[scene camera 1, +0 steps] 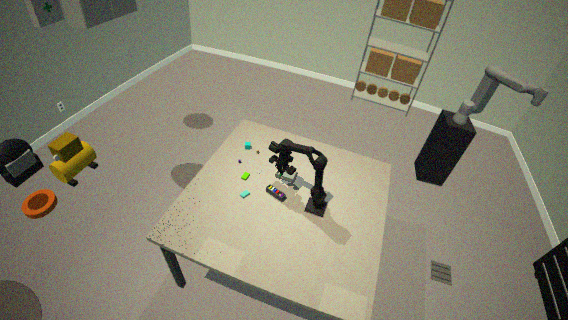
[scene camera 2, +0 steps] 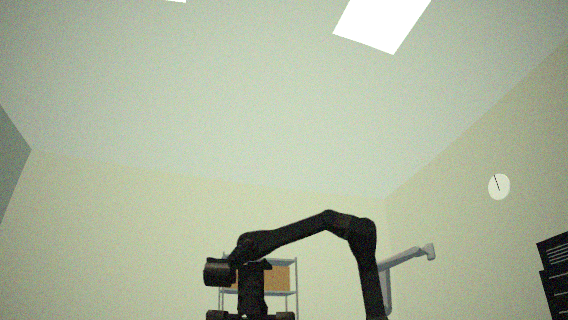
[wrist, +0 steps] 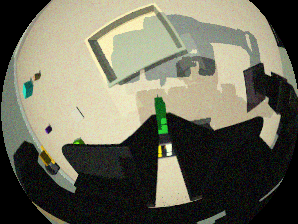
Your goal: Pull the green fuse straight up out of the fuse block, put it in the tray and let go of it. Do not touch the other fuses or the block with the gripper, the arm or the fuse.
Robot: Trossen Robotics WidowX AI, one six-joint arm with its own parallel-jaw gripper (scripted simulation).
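Observation:
Green fuse held by my gripper (wrist: 161,118).

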